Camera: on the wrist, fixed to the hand. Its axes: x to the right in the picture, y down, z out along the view.
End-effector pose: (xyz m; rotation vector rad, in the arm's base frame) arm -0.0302 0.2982 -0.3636 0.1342 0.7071 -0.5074
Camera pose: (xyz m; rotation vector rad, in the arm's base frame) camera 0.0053 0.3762 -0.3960 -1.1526 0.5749 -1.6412
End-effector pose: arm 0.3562 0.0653 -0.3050 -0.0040 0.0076 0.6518
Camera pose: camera 0.3135 0.1420 -0.3312 -0.5073 -0.4292 -0.8799
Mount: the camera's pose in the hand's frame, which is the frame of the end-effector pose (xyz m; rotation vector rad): 0.0128 0.0869 -0.0260 -0.6537 -0.2664 -1.5084
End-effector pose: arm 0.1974 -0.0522 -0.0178 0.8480 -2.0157 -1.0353
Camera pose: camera 0.1919 -0.0322 0.0714 -1.8307 0.7111 2.3811
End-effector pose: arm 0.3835 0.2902 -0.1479 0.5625 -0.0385 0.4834
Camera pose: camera 0.3532 0.3733 -0.1241 -0.0946 -0.0154 -1.0555
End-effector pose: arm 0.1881 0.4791 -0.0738 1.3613 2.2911 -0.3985
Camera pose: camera 0.2535 0.5417 -0.0598 -0.8134 2.4062 -0.1680
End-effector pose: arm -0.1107 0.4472 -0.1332 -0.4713 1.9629 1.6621
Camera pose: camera -0.1749 0.4388 -0.0684 -1.3918 0.3725 1.0791
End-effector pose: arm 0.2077 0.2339 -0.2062 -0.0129 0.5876 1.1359
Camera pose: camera 0.1259 0.2750 -0.2096 -0.7343 -0.1403 -0.2064
